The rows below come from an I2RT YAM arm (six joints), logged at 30 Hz.
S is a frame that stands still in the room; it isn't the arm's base.
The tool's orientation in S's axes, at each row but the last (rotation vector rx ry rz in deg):
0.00 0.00 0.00
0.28 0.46 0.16
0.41 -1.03 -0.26
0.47 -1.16 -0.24
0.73 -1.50 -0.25
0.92 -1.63 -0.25
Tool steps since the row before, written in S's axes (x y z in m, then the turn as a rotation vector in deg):
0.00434 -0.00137 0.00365 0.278 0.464 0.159
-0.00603 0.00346 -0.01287 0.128 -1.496 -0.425
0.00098 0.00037 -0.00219 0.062 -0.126 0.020
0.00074 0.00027 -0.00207 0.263 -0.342 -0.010
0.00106 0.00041 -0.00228 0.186 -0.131 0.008
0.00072 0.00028 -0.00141 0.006 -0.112 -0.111
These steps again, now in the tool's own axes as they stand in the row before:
0.00434 -0.00137 0.00365 0.278 0.464 0.159
-0.00592 0.00341 -0.01293 0.127 -1.498 -0.417
0.00094 0.00036 -0.00221 0.063 -0.126 0.020
0.00070 0.00026 -0.00209 0.264 -0.341 -0.013
0.00100 0.00039 -0.00231 0.187 -0.130 0.005
0.00068 0.00026 -0.00143 0.003 -0.114 -0.109

